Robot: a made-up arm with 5 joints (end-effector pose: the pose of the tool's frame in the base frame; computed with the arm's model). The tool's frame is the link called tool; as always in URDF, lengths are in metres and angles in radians.
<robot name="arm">
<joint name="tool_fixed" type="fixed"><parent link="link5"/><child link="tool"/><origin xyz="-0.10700 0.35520 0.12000"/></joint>
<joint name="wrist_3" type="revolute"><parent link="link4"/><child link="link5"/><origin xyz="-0.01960 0.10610 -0.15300"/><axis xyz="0 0 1"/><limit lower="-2.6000" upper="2.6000" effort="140" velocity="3"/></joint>
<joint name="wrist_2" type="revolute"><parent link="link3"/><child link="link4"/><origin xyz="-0.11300 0.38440 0.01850"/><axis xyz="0 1 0"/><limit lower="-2.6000" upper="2.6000" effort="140" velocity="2.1"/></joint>
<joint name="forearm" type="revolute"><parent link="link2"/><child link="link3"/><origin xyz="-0.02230 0.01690 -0.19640"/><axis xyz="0 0 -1"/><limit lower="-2.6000" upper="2.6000" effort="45" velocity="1"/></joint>
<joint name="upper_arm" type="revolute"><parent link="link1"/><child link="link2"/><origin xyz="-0.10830 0.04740 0.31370"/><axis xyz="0 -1 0"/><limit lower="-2.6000" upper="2.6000" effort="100" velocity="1.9"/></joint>
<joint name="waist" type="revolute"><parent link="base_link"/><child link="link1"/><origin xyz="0.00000 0.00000 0.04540"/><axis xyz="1 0 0"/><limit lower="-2.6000" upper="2.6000" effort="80" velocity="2.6"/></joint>
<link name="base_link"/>
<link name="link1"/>
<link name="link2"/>
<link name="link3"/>
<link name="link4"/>
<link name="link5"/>
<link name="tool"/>
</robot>
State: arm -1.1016 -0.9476 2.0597 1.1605 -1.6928
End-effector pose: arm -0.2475 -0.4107 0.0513 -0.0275 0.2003 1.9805
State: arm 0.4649 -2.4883 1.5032 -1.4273 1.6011
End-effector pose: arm -0.7132 -0.0447 0.6311 -0.2986 1.4601 2.0799
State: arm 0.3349 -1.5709 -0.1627 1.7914 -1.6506
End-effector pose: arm -0.6136 0.3450 0.8490 -2.1374 1.8647 0.7195
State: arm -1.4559 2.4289 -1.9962 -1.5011 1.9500
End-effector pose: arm 0.3758 0.5231 0.2421 -0.0504 -0.3817 -0.3356
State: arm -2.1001 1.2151 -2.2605 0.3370 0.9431
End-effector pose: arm -0.0945 0.4365 0.5899 0.8708 -1.6998 -0.6281
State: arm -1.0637 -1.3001 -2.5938 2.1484 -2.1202
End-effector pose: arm -0.5229 -0.0867 0.5048 -1.8644 0.1262 1.2743
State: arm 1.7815 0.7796 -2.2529 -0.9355 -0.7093
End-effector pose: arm -0.5132 0.3091 -0.3648 1.5477 -2.0892 0.6939
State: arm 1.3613 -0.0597 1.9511 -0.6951 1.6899
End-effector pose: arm 0.2970 0.1997 0.2882 0.6663 0.3230 -0.0348
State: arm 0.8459 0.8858 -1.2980 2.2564 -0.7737
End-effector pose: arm -0.4489 0.4414 -0.2668 -0.9540 0.6654 -0.2426
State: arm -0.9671 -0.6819 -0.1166 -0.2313 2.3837
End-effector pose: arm -0.5202 0.3728 0.0731 0.1204 1.2309 2.0214
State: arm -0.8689 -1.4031 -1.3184 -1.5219 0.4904
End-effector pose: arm -0.6917 0.8689 0.5685 0.4311 -0.1390 0.6432
